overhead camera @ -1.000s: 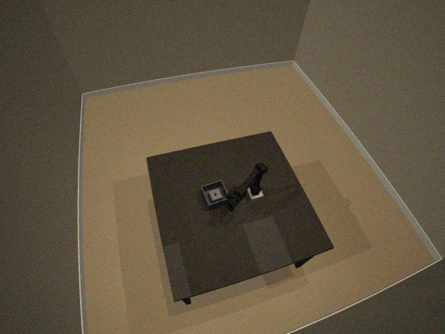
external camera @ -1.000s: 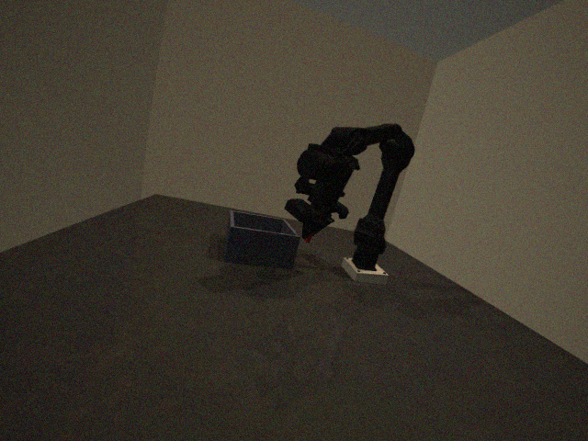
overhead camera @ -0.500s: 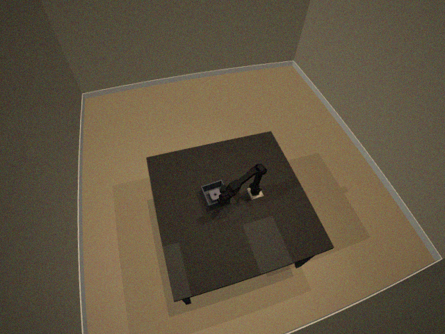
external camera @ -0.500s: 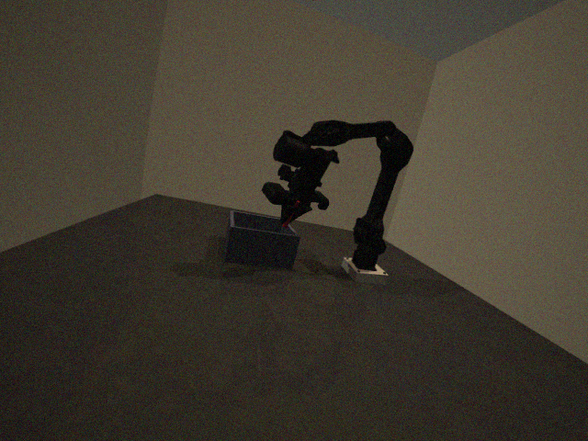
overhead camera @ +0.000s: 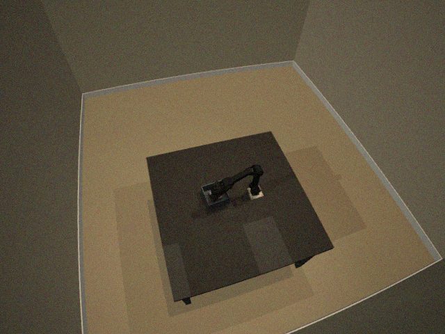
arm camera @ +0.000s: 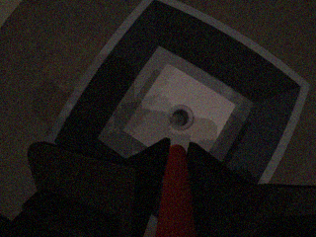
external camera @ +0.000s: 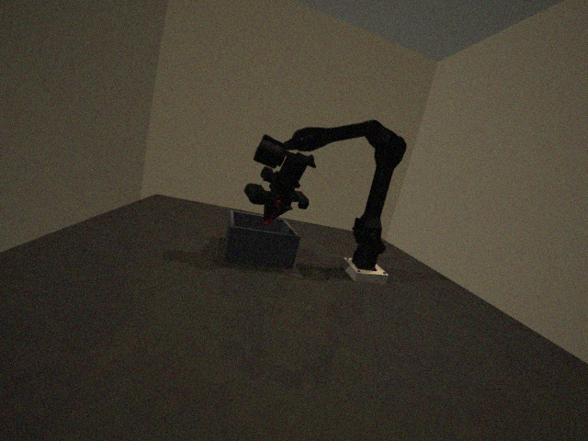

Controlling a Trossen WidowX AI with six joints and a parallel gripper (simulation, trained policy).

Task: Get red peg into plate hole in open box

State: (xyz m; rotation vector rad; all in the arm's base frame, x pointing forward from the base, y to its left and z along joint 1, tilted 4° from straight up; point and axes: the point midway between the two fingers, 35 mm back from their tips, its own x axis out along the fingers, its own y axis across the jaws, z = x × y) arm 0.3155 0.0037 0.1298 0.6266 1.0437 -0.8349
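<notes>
Right now the red peg is 3 cm above my gripper tip, 2 cm to the left of it and 1 cm behind it. Round my gripper tip: pale plate: 7 cm below, 2 cm to the right, 1 cm ahead; then blue box: 9 cm below, 2 cm to the right, 1 cm ahead.
</notes>
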